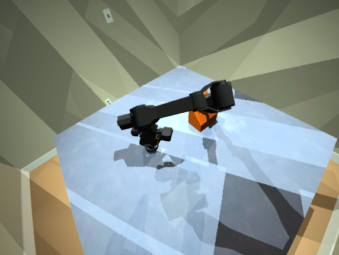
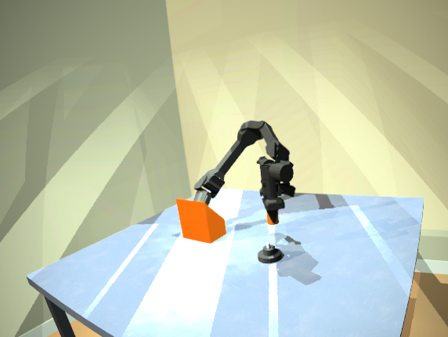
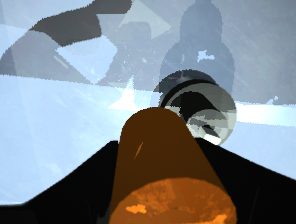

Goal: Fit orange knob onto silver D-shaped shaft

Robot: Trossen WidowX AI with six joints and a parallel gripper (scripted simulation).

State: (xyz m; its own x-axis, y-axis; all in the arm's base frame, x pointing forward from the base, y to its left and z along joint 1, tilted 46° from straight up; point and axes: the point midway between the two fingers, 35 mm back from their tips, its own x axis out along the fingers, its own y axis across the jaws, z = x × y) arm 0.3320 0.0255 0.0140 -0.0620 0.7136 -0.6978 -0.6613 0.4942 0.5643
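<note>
Now: gripper tip 9 cm above the round pedestal, 6 cm to the left of it and 2 cm short of it. Round my gripper tip: orange knob: 3 cm above.
</note>
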